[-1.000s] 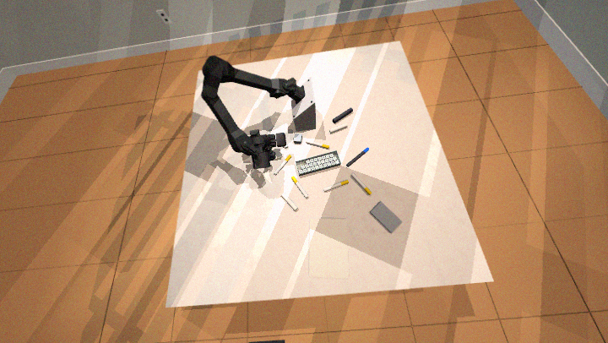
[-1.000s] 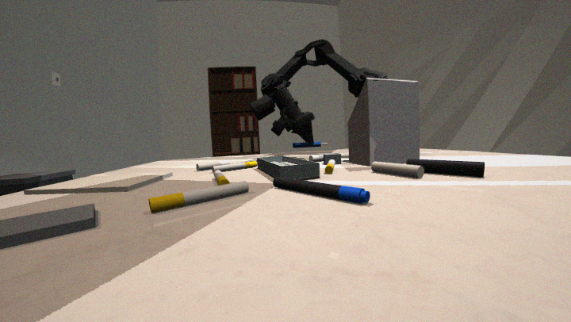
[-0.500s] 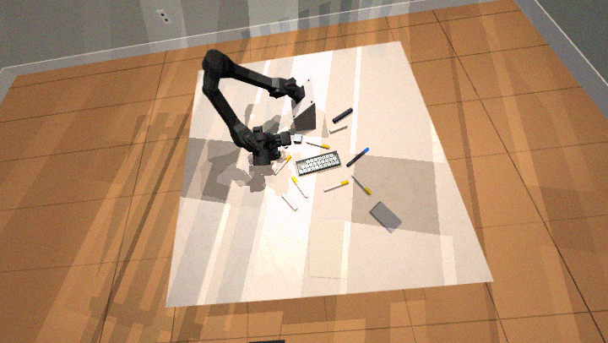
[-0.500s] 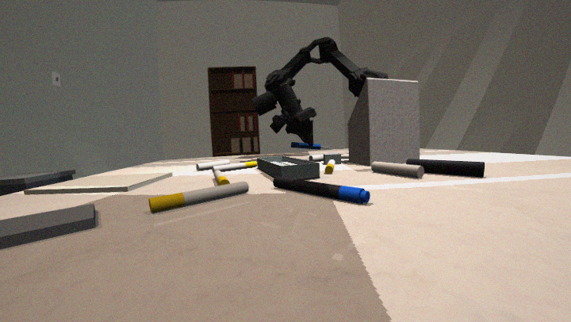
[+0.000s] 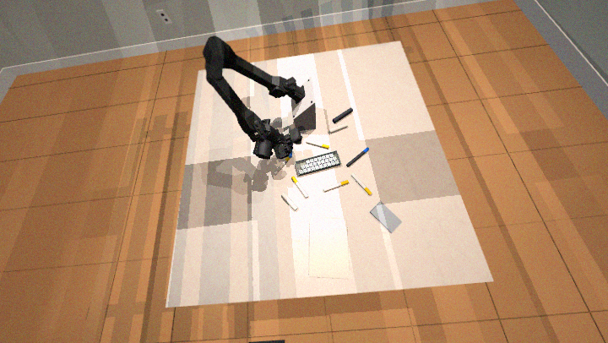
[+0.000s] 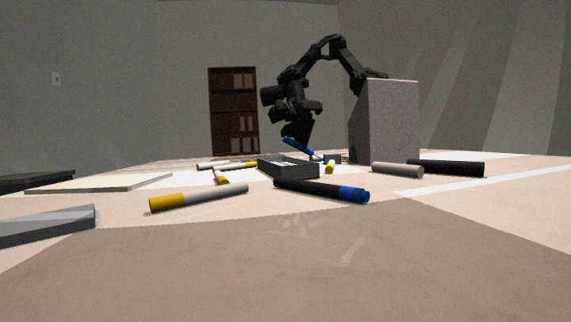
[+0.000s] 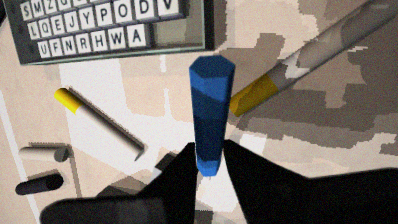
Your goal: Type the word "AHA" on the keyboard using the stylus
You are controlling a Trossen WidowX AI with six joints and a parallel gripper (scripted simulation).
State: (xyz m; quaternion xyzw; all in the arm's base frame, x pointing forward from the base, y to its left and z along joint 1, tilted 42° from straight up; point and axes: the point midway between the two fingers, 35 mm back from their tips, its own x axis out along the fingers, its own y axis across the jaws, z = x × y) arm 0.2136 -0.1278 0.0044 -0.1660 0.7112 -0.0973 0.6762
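Now: gripper tip 1 cm past the stylus and 1 cm above it. Also, from my gripper tip: flat grey slab 38 cm ahead, 37 cm to the left, 4 cm below; then flat white pad 46 cm ahead, 10 cm to the left, 4 cm below.
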